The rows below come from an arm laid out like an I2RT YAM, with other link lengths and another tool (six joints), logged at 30 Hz.
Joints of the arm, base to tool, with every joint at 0 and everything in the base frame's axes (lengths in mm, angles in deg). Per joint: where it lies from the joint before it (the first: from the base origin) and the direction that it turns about. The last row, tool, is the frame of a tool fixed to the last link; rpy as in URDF.
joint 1: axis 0 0 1 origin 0 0 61.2
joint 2: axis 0 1 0 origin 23 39 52.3
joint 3: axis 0 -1 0 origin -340.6 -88.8 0
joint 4: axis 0 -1 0 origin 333.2 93.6 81.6
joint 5: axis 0 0 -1 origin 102.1 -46.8 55.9
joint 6: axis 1 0 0 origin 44.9 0 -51
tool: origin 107 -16 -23 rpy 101.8 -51.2 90
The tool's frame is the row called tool.
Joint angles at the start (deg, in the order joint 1, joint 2, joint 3, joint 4, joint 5, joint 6):
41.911, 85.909, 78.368, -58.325, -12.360, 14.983
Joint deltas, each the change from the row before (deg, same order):
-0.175, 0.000, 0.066, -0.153, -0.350, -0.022
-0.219, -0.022, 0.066, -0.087, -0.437, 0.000
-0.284, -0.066, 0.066, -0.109, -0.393, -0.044
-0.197, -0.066, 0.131, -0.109, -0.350, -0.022
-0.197, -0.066, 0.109, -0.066, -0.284, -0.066
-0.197, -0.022, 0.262, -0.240, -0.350, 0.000
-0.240, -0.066, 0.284, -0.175, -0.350, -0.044
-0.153, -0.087, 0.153, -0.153, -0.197, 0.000
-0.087, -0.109, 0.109, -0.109, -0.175, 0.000
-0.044, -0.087, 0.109, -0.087, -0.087, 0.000
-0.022, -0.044, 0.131, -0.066, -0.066, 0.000
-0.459, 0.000, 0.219, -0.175, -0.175, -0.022
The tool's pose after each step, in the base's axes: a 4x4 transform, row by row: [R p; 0 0 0 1], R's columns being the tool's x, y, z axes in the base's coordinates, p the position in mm. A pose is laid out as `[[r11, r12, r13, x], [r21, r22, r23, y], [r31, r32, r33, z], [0, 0, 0, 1]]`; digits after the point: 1 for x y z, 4 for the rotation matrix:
[[0.3338, 0.9416, -0.0433, 301.5], [0.8261, -0.2701, 0.4945, 297.3], [0.4539, -0.2009, -0.8681, 251.6], [0, 0, 0, 1]]
[[0.3365, 0.9405, -0.0470, 301.7], [0.8235, -0.2697, 0.4990, 296.8], [0.4567, -0.2066, -0.8653, 252.3], [0, 0, 0, 1]]
[[0.3393, 0.9394, -0.0493, 302.2], [0.8208, -0.2701, 0.5033, 295.8], [0.4595, -0.2112, -0.8627, 253.2], [0, 0, 0, 1]]
[[0.3409, 0.9387, -0.0510, 302.4], [0.8182, -0.2696, 0.5078, 295.3], [0.4629, -0.2148, -0.8600, 254.6], [0, 0, 0, 1]]
[[0.3417, 0.9384, -0.0516, 302.9], [0.8160, -0.2690, 0.5117, 294.7], [0.4662, -0.2170, -0.8576, 255.9], [0, 0, 0, 1]]
[[0.3439, 0.9375, -0.0538, 303.1], [0.8135, -0.2688, 0.5157, 294.2], [0.4690, -0.2211, -0.8551, 257.8], [0, 0, 0, 1]]
[[0.3451, 0.9370, -0.0541, 303.8], [0.8103, -0.2684, 0.5210, 293.6], [0.4737, -0.2236, -0.8518, 260.3], [0, 0, 0, 1]]
[[0.3465, 0.9365, -0.0542, 304.0], [0.8082, -0.2688, 0.5239, 293.0], [0.4761, -0.2253, -0.8500, 261.9], [0, 0, 0, 1]]
[[0.3469, 0.9363, -0.0543, 303.8], [0.8065, -0.2683, 0.5268, 292.6], [0.4787, -0.2266, -0.8482, 263.4], [0, 0, 0, 1]]
[[0.3467, 0.9364, -0.0538, 303.7], [0.8054, -0.2679, 0.5287, 292.4], [0.4807, -0.2266, -0.8471, 264.7], [0, 0, 0, 1]]
[[0.3463, 0.9366, -0.0532, 303.7], [0.8045, -0.2673, 0.5305, 292.4], [0.4826, -0.2264, -0.8460, 265.9], [0, 0, 0, 1]]
[[0.3519, 0.9347, -0.0506, 305.7], [0.8010, -0.2727, 0.5330, 290.3], [0.4843, -0.2281, -0.8446, 267.4], [0, 0, 0, 1]]

